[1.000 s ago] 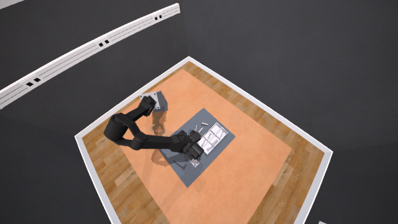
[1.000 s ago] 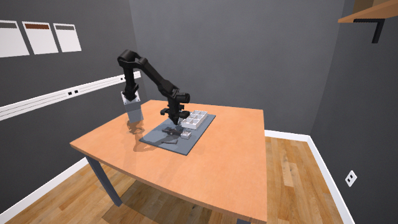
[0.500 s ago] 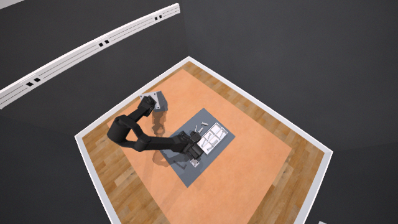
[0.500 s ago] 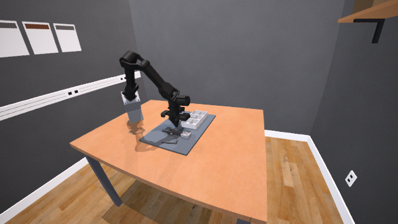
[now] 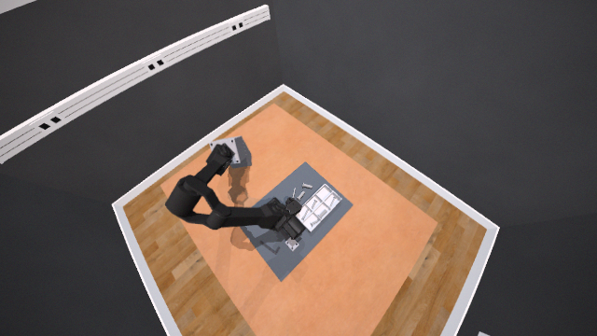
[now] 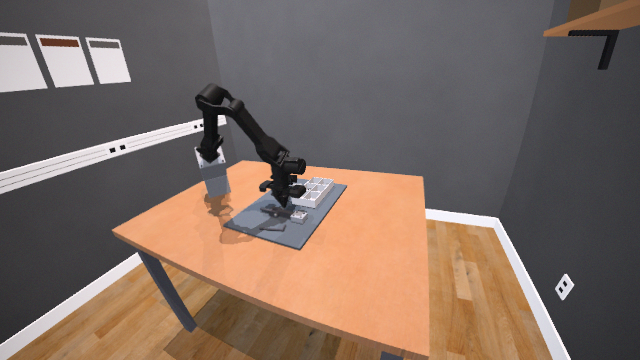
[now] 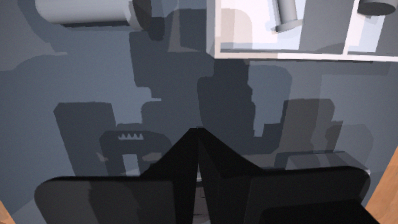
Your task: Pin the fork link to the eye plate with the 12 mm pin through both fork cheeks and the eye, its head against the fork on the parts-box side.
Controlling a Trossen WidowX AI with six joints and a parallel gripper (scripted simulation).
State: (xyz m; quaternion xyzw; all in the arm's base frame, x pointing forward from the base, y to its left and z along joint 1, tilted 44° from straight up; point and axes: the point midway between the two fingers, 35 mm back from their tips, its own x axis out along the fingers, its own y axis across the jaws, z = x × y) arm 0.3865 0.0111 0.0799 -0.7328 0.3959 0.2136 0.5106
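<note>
Right now the dark flat bar is 10 mm ahead of my hand, 50 mm to the right of it and 30 mm below it. From my hand the other things lie so: dark fork link: 30 mm behind, 40 mm to the right, 30 mm below; then grey mat: 10 mm ahead, 60 mm to the left, 50 mm below; then thick headed pin: 40 mm behind, 80 mm to the left, 30 mm below.
</note>
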